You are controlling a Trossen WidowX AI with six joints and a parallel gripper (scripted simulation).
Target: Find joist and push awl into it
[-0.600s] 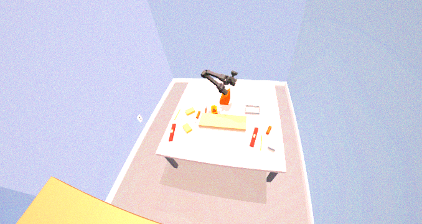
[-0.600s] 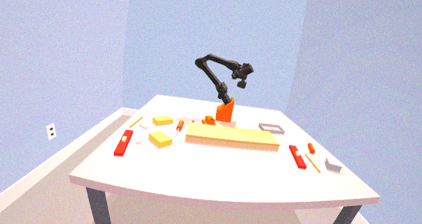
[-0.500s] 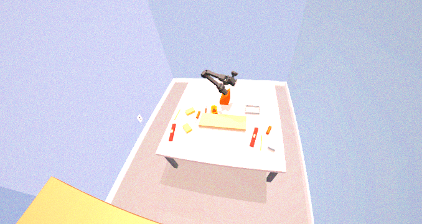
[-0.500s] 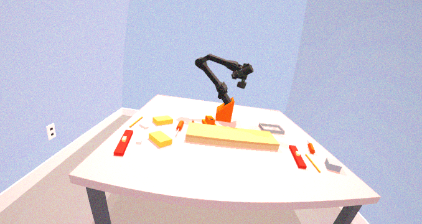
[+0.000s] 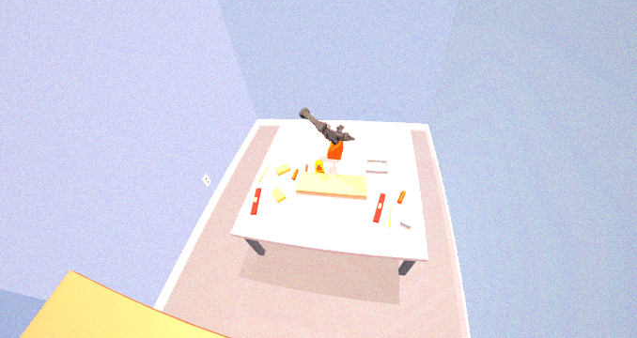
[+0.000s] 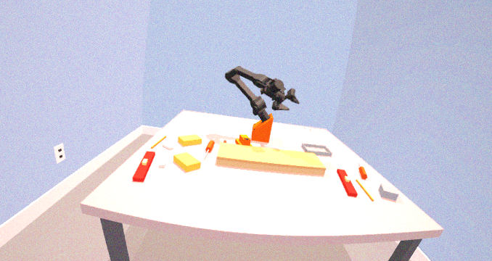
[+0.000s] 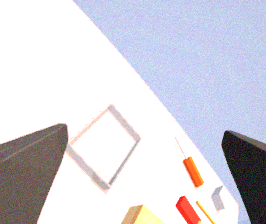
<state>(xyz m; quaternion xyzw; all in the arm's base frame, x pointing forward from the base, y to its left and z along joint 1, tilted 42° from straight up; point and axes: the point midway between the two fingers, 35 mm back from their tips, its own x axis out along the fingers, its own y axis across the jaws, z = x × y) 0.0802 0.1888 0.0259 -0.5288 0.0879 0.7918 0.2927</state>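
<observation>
My gripper tip is 140 mm short of the stud finder, 240 mm to the left of it and 210 mm above it. Round my gripper tip: grey-rimmed tray 200 mm to the left, 240 mm below; then grey bracket 430 mm ahead, 470 mm to the left, 240 mm below.
</observation>
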